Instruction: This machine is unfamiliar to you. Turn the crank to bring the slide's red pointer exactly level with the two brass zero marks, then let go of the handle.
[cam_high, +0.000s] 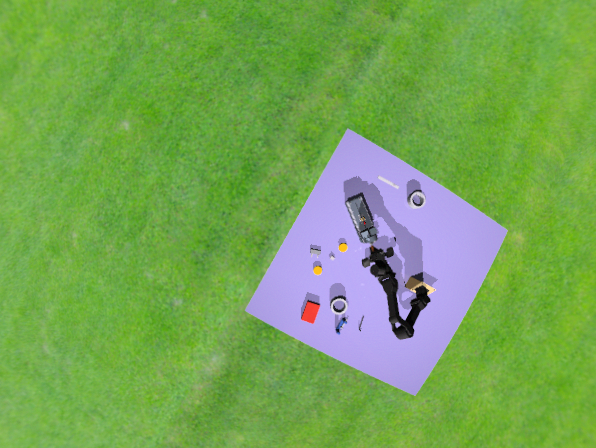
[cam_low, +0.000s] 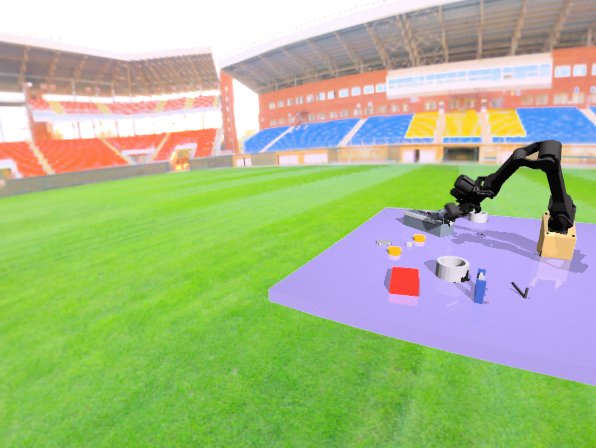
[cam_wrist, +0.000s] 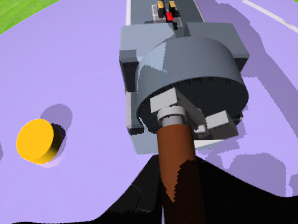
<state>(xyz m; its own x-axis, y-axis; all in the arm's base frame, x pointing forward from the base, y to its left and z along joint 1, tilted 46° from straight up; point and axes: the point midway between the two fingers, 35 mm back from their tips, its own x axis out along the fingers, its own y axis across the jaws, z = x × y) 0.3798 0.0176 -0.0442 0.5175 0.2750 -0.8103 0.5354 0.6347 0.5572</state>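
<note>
The red pointer is 110 mm ahead of my gripper tip, 90 mm to the right of it and 10 mm below it. Round my gripper tip: brown crank handle (10 mm behind, 10 mm to the left, 20 mm above); white bar (110 mm ahead, 400 mm to the right, 90 mm below); small grey bracket (230 mm ahead, 220 mm to the left, 80 mm below).
</note>
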